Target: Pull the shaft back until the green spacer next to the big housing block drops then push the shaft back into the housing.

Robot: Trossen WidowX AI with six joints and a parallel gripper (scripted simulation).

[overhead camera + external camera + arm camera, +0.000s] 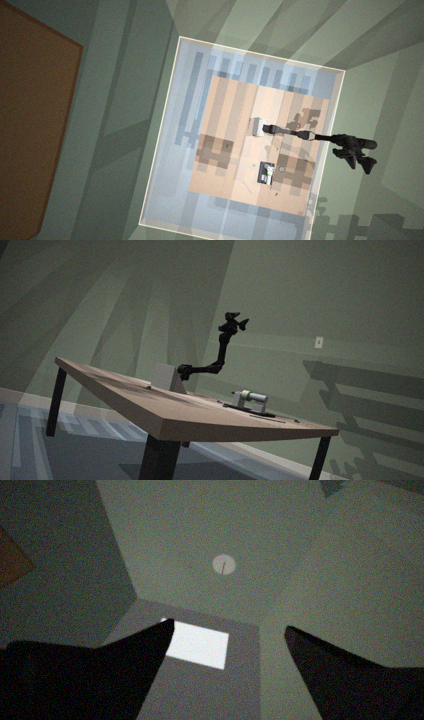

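The dark shaft is 520 mm below my gripper tip, 290 mm ahead of it and 150 mm to the right of it. From my gripper tip the other things lie so: green spacer (520 mm below, 340 mm ahead, 140 mm to the right).
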